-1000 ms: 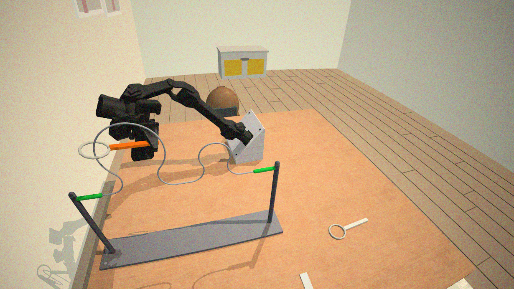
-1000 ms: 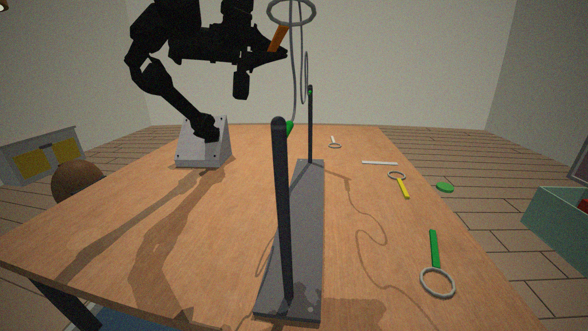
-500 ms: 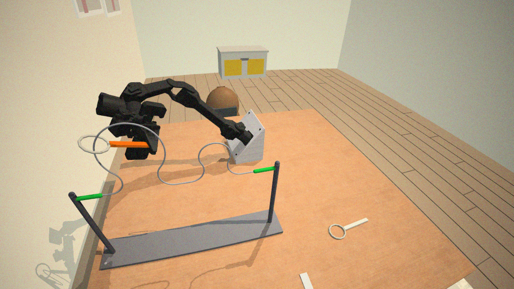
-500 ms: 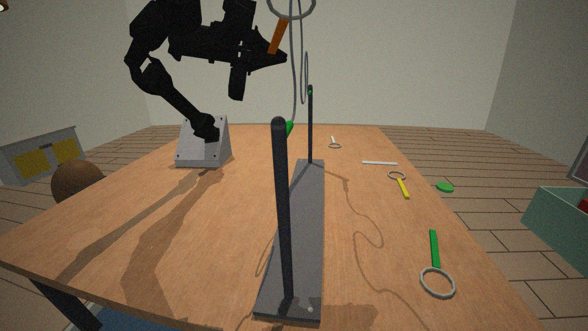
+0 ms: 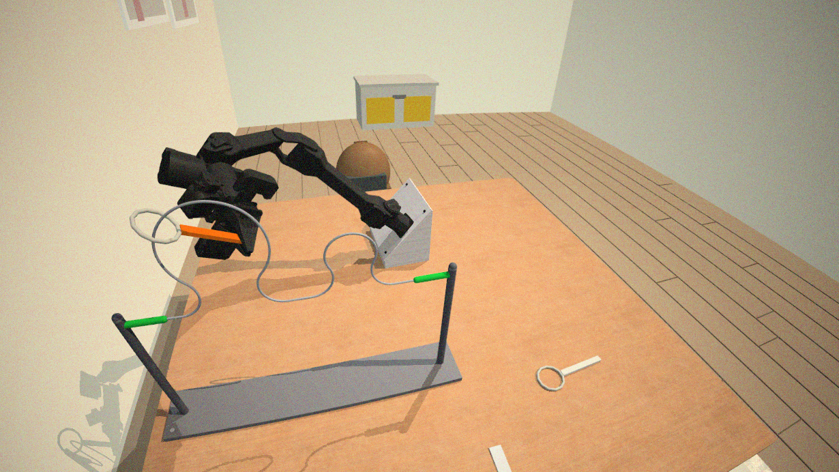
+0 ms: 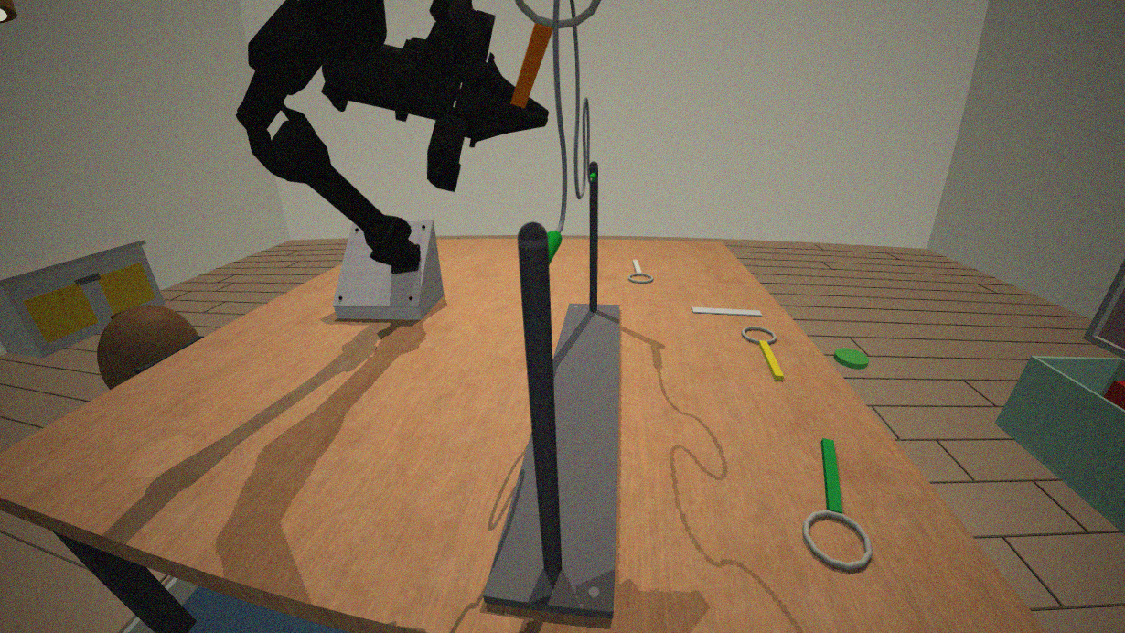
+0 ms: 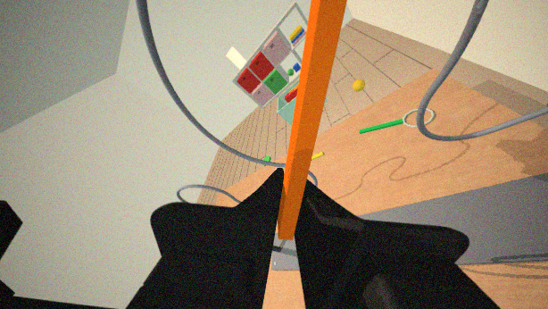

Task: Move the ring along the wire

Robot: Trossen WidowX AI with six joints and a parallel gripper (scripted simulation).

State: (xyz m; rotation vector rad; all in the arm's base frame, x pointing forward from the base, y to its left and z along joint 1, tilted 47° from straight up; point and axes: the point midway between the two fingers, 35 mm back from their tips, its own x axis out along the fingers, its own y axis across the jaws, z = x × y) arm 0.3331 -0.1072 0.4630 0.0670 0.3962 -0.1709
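My gripper tip is 7 cm to the left of the orange-handled ring and 6 cm below it. Also, from my gripper tip: white strip (37 cm below, 37 cm ahead, 33 cm to the left); green-handled ring (37 cm below, 30 cm ahead, 17 cm to the right); ring with handle (38 cm ahead, 37 cm below, 17 cm to the left).
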